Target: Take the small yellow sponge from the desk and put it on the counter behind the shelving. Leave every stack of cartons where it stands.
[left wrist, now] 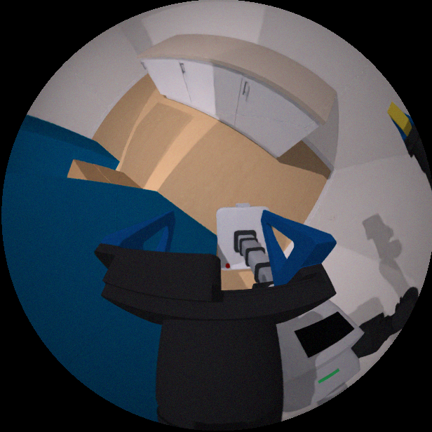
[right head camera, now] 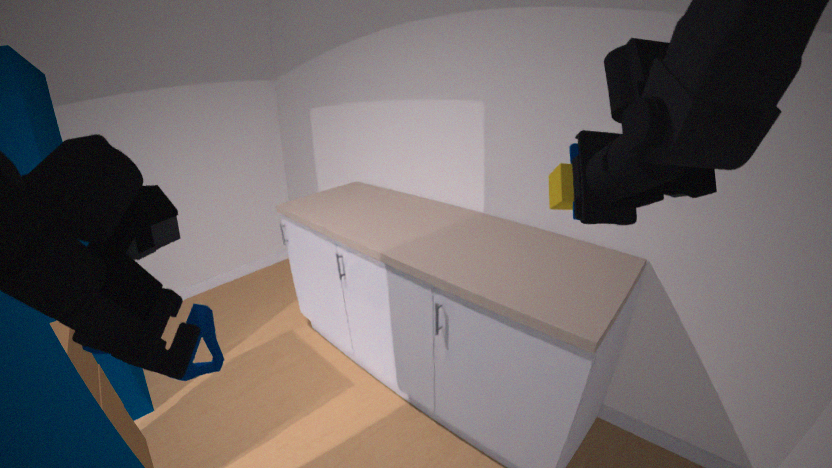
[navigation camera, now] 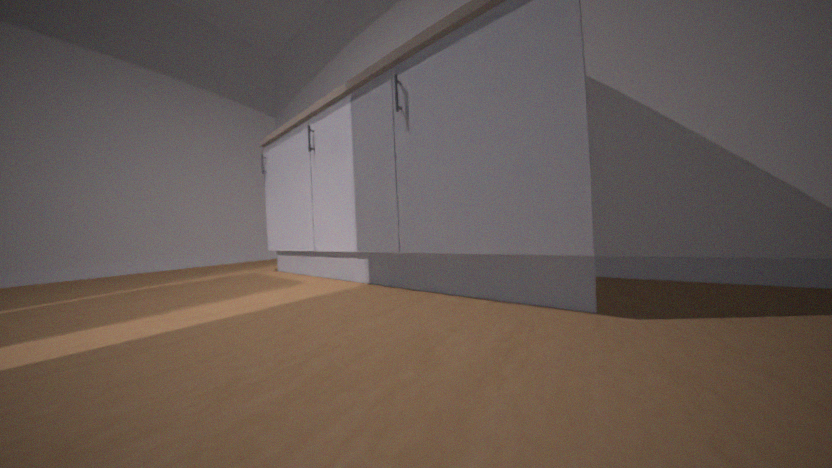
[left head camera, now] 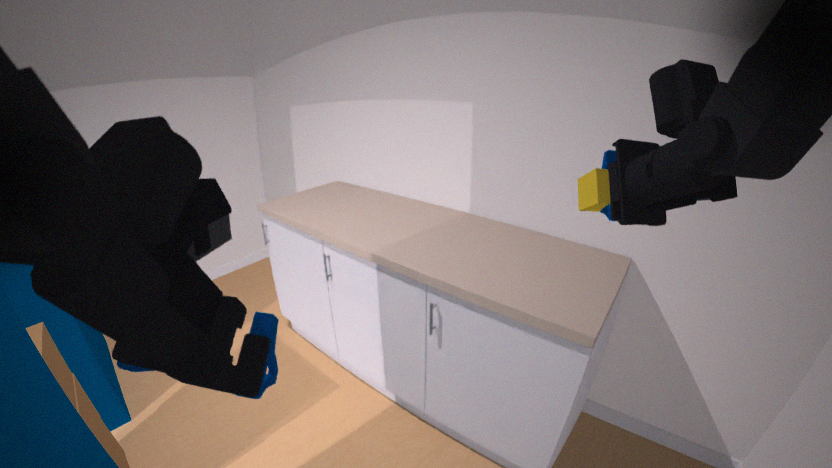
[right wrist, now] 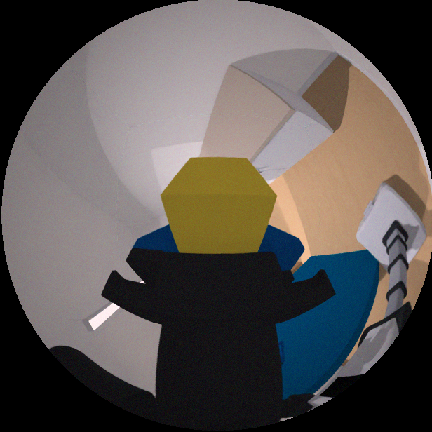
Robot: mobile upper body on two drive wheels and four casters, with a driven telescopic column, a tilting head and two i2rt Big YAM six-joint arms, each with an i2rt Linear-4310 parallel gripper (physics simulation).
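Places are measured from the left arm's base along level axes (x ahead, y up, z right), in centimetres.
Pixels of known places: left gripper, fingertip midpoint: (right head camera: pixel 186 355) (left head camera: pixel 230 368); right gripper, fingertip midpoint: (right head camera: pixel 577 193).
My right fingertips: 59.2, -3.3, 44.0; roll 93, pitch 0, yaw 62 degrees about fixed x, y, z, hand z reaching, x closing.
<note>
Behind a point stands the place of what it marks, as x, y, z.
The small yellow sponge (left head camera: pixel 592 190) @(54.9, -1.3, 39.9) (right head camera: pixel 560 186) @(53.9, -0.9, 39.9) (left wrist: pixel 399 118) (right wrist: pixel 218 210) is held by my right gripper (left head camera: pixel 608 186) @(59.2, -3.3, 44.0) (right head camera: pixel 574 183) @(59.2, -3.3, 44.0), which is shut on it, up at the right of the head views. The counter (left head camera: pixel 442 244) @(143.9, -50.0, 24.7) (right head camera: pixel 459 244) @(144.1, -50.0, 27.7) (left wrist: pixel 250 60) (right wrist: pixel 245 105) has a beige top and white doors and stands against the wall ahead; its front also shows in the navigation camera (navigation camera: pixel 494 157) @(99.5, -97.6, 48.1). The sponge is apart from the counter top. My left gripper (left wrist: pixel 217 215) is open with nothing between its blue fingers, low at the left of the head views. The desk does not show.
Blue shelving (left head camera: pixel 34 372) @(48.0, -38.4, -67.0) (right head camera: pixel 46 372) @(43.0, -36.7, -60.6) (left wrist: pixel 65 240) (right wrist: pixel 330 310) stands close at the left of the head views, near my left arm. Brown carton-like pieces (left head camera: pixel 75 384) @(82.6, -87.6, -124.0) (right head camera: pixel 104 395) @(75.0, -90.3, -114.3) (left wrist: pixel 100 173) show beside its panels. White walls stand behind and right of the counter.
</note>
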